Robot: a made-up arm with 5 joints. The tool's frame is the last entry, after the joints.
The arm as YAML. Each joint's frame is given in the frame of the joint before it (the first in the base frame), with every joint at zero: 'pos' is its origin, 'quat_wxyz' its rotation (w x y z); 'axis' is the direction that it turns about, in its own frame. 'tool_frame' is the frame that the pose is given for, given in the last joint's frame.
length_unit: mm
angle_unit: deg
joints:
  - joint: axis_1
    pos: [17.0, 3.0, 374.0]
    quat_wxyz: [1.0, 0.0, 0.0, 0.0]
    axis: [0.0, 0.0, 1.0]
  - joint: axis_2
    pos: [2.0, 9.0, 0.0]
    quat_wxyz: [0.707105, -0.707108, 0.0, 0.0]
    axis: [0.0, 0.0, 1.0]
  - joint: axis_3
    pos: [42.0, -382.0, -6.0]
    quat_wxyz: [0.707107, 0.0, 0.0, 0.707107]
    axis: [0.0, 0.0, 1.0]
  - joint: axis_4
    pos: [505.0, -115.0, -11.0]
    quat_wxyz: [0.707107, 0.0, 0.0, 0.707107]
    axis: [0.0, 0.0, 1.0]
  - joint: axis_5
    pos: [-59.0, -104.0, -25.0]
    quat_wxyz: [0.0, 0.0, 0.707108, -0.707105]
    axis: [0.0, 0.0, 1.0]
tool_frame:
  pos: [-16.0, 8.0, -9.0]
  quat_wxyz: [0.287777, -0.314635, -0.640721, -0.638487]
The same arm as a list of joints. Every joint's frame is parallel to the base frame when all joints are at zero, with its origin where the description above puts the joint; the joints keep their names.
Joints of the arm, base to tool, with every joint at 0 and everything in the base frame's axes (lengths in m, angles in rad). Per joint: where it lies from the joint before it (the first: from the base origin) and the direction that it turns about. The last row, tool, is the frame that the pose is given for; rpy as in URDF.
axis_1: xyz 0.017 0.003 0.374 axis +z
axis_2: xyz 0.002 0.009 0 axis +y
axis_3: xyz 0.042 -0.006 0.382 axis +y
axis_4: xyz 0.115 -0.011 -0.505 axis +y
axis_5: xyz 0.059 -0.025 -0.104 axis -z
tool: xyz -0.016 -0.008 0.009 rpy -1.5409 0.8797 -3.0855

